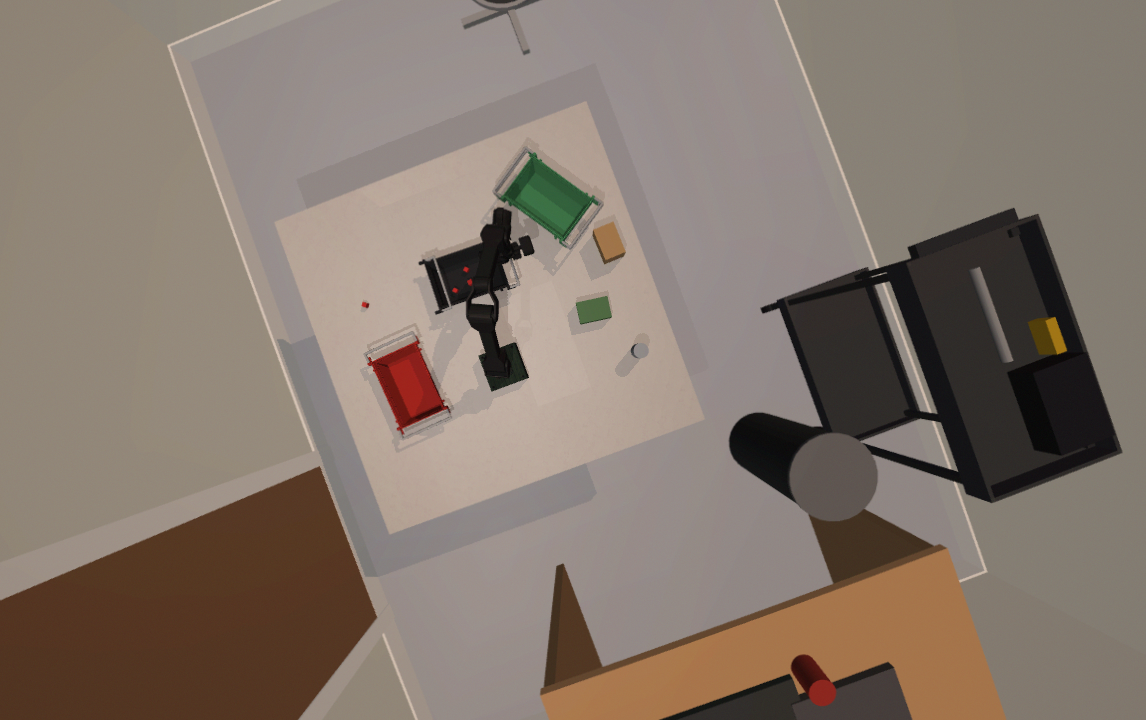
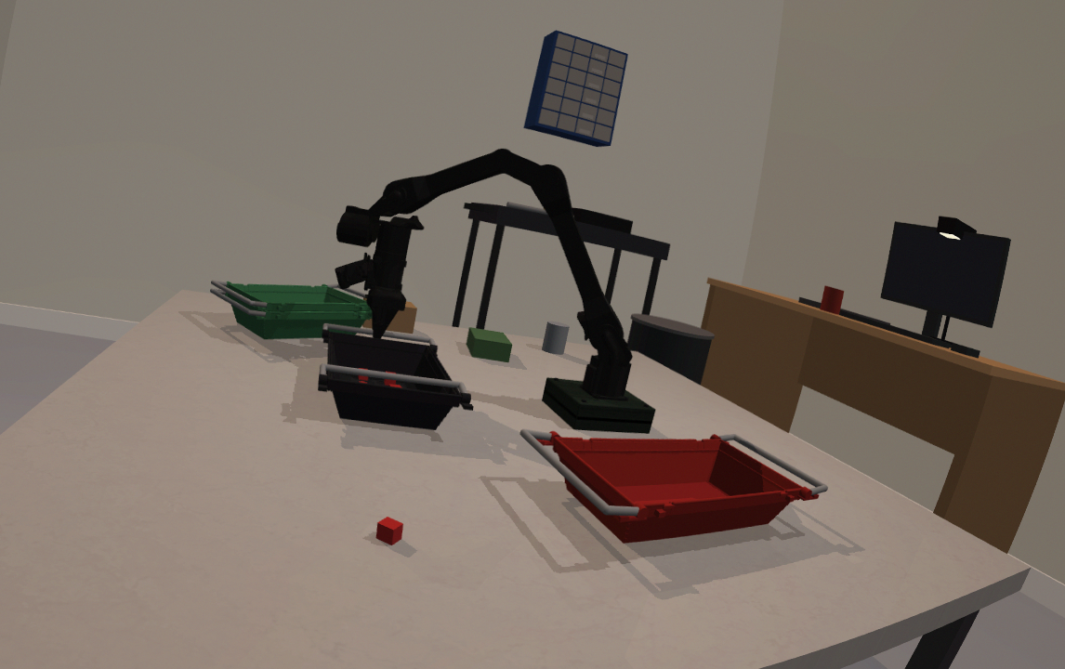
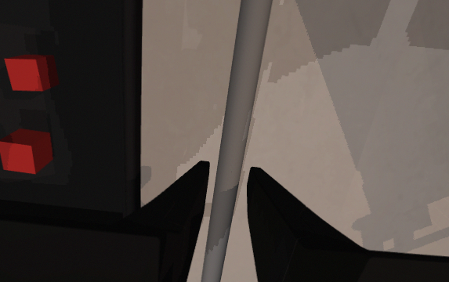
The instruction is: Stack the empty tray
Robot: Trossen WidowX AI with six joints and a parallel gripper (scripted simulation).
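Right now the red tray is 520 mm to the left of my gripper tip and 300 mm behind it. The rest, counted from my gripper tip: tan box: 360 mm to the right, 70 mm behind, 20 mm below; then green box: 280 mm behind, 220 mm to the right, 30 mm below; then grey cylinder: 490 mm behind, 320 mm to the right, 10 mm below.
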